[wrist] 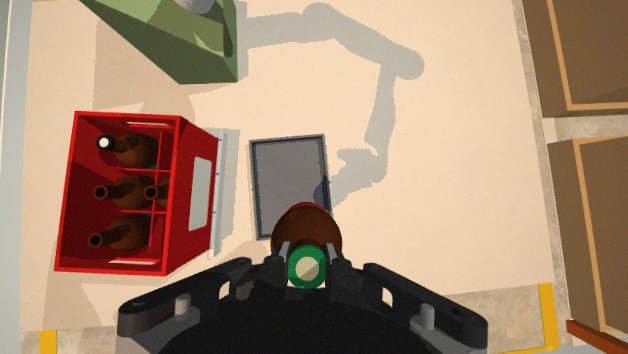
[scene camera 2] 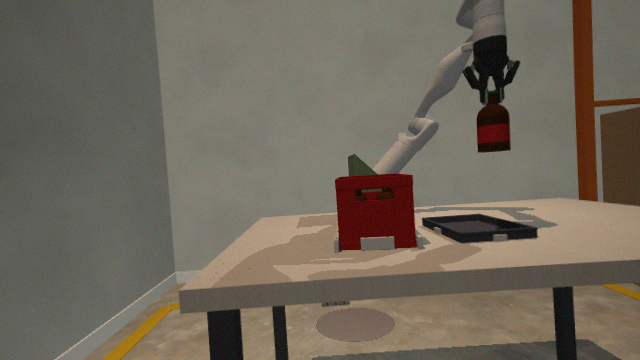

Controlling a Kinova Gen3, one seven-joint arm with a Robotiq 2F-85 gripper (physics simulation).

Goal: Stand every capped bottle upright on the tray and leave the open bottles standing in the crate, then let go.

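Frame: origin at the arm's base, x ahead, y left, z up, level; millimetres.
Seen in the pictures: gripper, between the fingertips: (wrist: 307, 254) (scene camera 2: 492, 103).
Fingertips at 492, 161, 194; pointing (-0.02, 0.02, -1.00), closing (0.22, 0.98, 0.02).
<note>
Offsets run from my fingertips to a thing's top centre, as dx, dy, dz. "*": to the spot under its first point.
My gripper (scene camera 2: 492, 97) (wrist: 307, 254) is shut on the neck of a brown bottle @(+0, -1, +32) (scene camera 2: 493, 132) (wrist: 306, 225) with a green cap and red label. The bottle hangs upright, high above the table. In the wrist view it overlaps the near edge of the black-rimmed tray @(-72, -28, -319) (scene camera 2: 515, 233) (wrist: 287, 170), whose visible floor is bare. The red crate @(-106, -308, -169) (scene camera 2: 375, 220) (wrist: 185, 200) stands left of the tray. Inside, a bottle with a black, white-topped cap @(* -197, -333, -181) (wrist: 105, 143) stands at the far left; three open bottles @(* -111, -350, -181) (wrist: 100, 192) @(-96, -264, -181) (wrist: 150, 192) @(* -30, -367, -181) (wrist: 95, 240) stand nearer. Their lower parts are partly hidden.
A green wedge-shaped block (scene camera 2: 359, 166) (wrist: 207, 65) stands behind the crate, near the arm's base. Pale brackets (scene camera 2: 377, 243) (wrist: 220, 195) line the crate's foot. Brown boxes (wrist: 590, 175) stand beyond the table's right edge, near an orange post (scene camera 2: 585, 100).
</note>
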